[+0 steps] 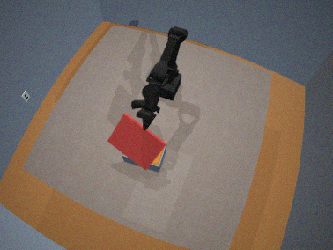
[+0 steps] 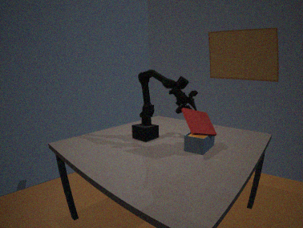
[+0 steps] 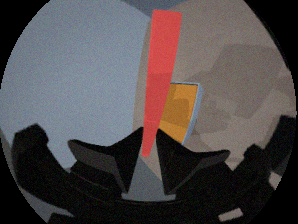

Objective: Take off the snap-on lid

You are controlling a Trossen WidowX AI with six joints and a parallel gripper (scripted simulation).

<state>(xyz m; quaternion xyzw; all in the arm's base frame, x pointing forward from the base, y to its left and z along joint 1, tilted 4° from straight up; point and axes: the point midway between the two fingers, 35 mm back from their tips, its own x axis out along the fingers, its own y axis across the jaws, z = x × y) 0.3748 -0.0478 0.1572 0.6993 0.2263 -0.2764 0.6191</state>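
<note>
My gripper tip is 5 cm short of the red lid, 4 cm to the left of it and 5 cm above it. Round my gripper tip: storage box: 4 cm ahead, 18 cm below.
</note>
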